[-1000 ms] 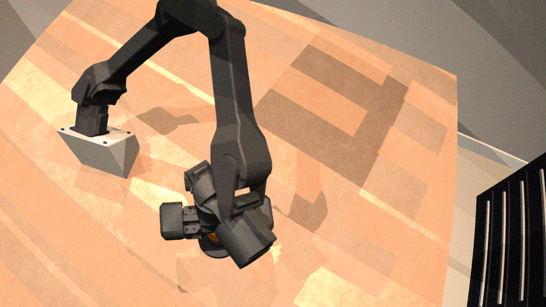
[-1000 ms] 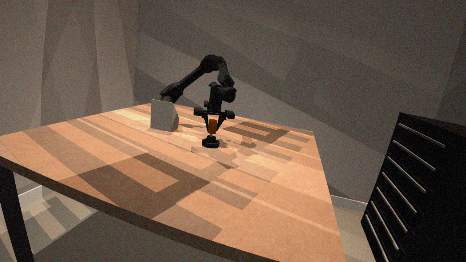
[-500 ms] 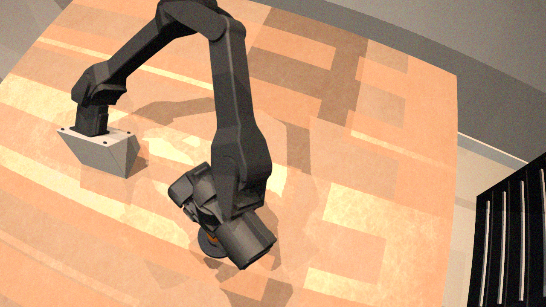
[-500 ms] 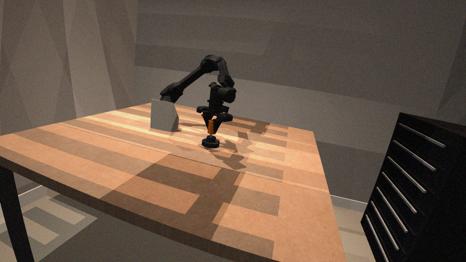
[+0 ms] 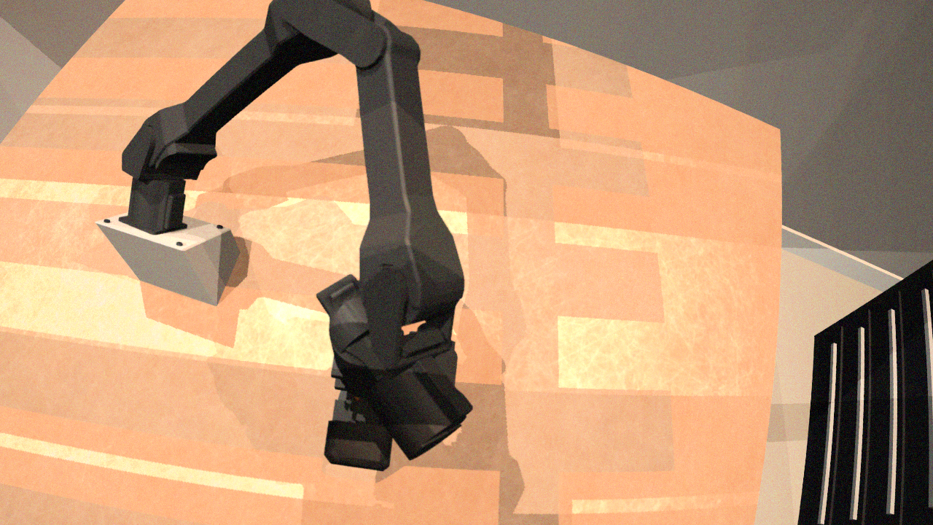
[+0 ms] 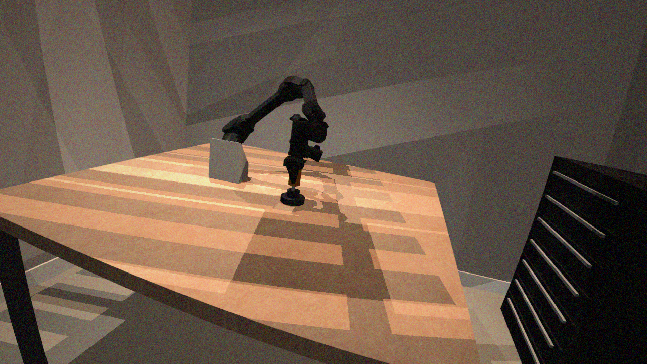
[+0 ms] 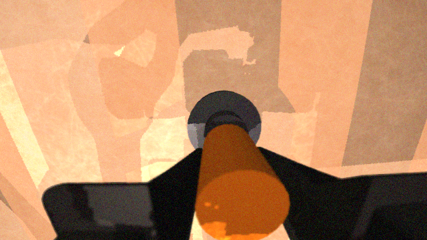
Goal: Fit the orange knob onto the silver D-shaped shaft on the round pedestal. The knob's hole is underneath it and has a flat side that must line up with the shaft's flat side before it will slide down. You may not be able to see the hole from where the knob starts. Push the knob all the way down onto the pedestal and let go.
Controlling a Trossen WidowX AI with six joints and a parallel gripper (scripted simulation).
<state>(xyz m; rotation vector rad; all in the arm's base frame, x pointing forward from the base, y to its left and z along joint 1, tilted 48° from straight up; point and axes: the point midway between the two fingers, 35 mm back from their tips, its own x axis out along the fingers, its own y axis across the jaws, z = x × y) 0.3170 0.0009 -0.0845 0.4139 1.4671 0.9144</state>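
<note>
The orange knob lies 3 cm above my gripper tip. Also, from my gripper tip: round pedestal (4 cm below).
</note>
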